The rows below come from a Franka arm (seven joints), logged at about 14 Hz.
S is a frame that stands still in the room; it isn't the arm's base.
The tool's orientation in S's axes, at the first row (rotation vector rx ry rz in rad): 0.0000, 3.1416, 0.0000
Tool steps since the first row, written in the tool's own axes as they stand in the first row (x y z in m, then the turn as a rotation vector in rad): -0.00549, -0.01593, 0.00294, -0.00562, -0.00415, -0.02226; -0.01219, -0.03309, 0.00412, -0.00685, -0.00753, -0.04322; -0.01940, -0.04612, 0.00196, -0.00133, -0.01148, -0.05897; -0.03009, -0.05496, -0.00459, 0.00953, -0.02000, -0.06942; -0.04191, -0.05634, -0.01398, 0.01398, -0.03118, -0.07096; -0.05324, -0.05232, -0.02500, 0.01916, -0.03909, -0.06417; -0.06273, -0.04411, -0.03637, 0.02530, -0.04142, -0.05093
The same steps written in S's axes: 0.00549, -0.01593, -0.00294, 0.00562, -0.00415, 0.02226; 0.01219, -0.03309, -0.00412, 0.00685, -0.00753, 0.04322; 0.01940, -0.04612, -0.00196, 0.00133, -0.01148, 0.05897; 0.03009, -0.05496, 0.00459, -0.00953, -0.02000, 0.06942; 0.04191, -0.05634, 0.01398, -0.01398, -0.03118, 0.07096; 0.05324, -0.05232, 0.02500, -0.01916, -0.03909, 0.06417; 0.06273, -0.04411, 0.03637, -0.02530, -0.04142, 0.05093
